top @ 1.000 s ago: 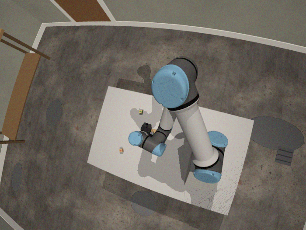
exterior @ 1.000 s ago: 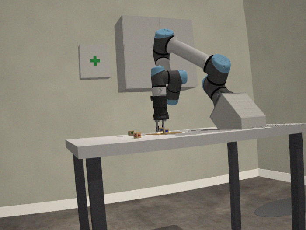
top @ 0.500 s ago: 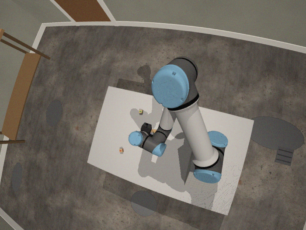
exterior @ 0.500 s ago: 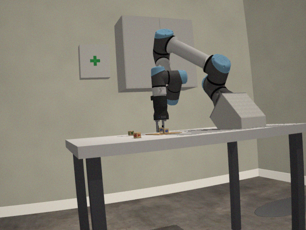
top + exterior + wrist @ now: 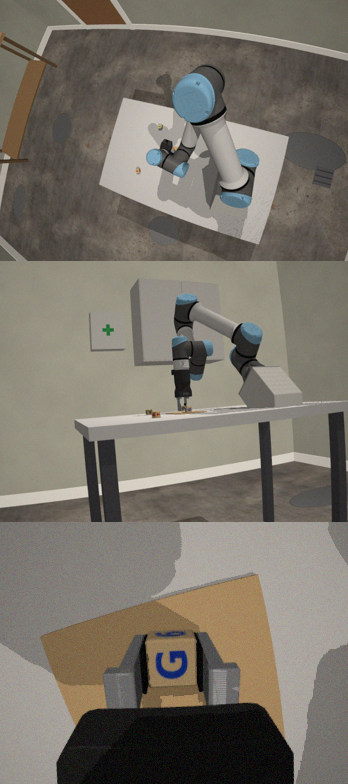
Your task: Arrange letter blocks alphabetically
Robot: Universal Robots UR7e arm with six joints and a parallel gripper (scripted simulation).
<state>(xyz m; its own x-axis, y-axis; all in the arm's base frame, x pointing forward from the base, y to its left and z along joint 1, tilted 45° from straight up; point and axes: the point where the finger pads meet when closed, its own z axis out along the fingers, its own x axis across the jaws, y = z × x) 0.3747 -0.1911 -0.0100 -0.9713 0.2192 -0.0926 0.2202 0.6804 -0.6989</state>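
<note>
The tan mat lies 1 cm ahead of my hand, 4 cm to the left of it and 3 cm below it. The rest, counted from my hand: red-marked block 23 cm ahead, 16 cm to the left, 1 cm below.
</note>
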